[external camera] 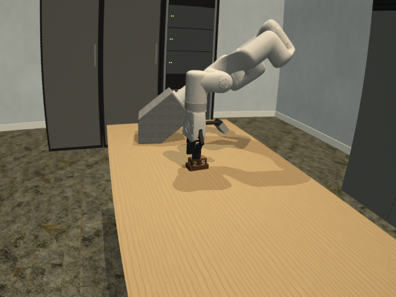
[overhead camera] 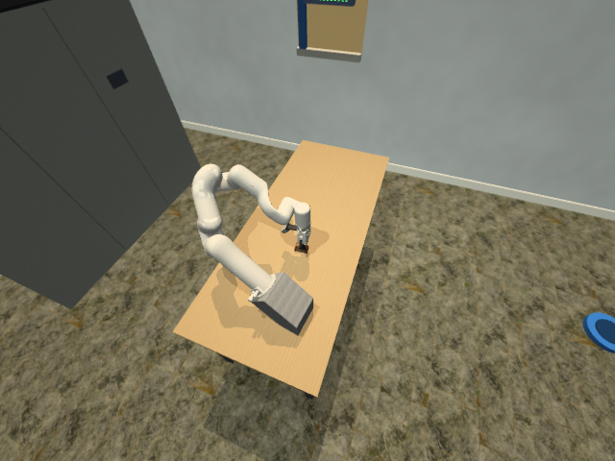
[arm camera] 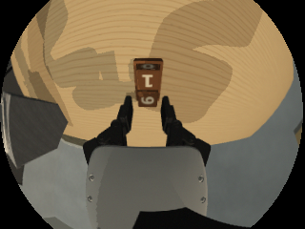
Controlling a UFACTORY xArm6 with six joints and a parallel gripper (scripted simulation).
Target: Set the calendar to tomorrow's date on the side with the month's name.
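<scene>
My gripper is now 20 mm to the right of the brown calendar tray and 60 mm above it.
</scene>
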